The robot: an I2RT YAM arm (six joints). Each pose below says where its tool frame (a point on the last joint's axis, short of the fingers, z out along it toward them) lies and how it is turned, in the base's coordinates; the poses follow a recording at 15 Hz.
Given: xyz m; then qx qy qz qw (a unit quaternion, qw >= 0).
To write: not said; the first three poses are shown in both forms.
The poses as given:
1: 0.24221 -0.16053 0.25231 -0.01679 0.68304 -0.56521 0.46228
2: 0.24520 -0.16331 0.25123 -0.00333 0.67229 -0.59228 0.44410
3: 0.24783 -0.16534 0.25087 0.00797 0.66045 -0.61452 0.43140
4: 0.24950 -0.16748 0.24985 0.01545 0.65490 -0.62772 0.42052
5: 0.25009 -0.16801 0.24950 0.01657 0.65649 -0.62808 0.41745
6: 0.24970 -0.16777 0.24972 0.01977 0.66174 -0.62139 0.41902
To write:
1: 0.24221 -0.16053 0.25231 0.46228 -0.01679 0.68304 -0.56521
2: 0.24520 -0.16331 0.25123 0.44410 -0.00333 0.67229 -0.59228
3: 0.24783 -0.16534 0.25087 0.43140 0.00797 0.66045 -0.61452
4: 0.24950 -0.16748 0.24985 0.42052 0.01545 0.65490 -0.62772
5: 0.25009 -0.16801 0.24950 0.41745 0.01657 0.65649 -0.62808
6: 0.24970 -0.16777 0.24972 0.41902 0.01977 0.66174 -0.62139
